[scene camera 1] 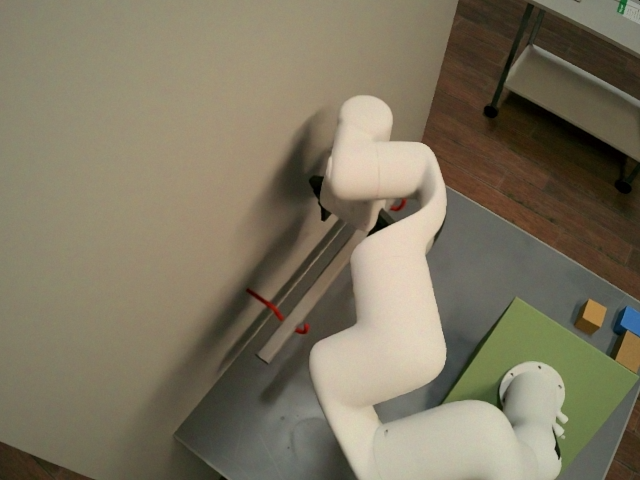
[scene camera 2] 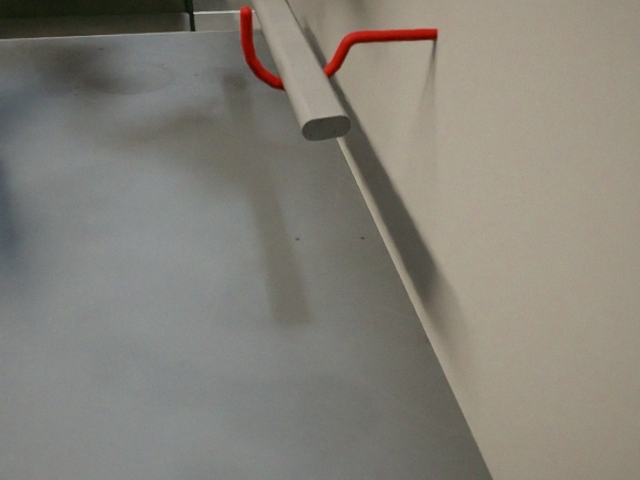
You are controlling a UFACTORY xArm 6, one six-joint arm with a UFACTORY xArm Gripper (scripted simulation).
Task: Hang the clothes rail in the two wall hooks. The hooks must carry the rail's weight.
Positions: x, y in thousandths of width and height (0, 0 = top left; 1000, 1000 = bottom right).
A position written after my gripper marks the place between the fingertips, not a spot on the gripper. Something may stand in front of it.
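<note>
Looking through scene camera 1, I find a grey clothes rail (scene camera 1: 491, 611) in the scene, and my gripper (scene camera 1: 545, 478) is visible there as well.
</note>
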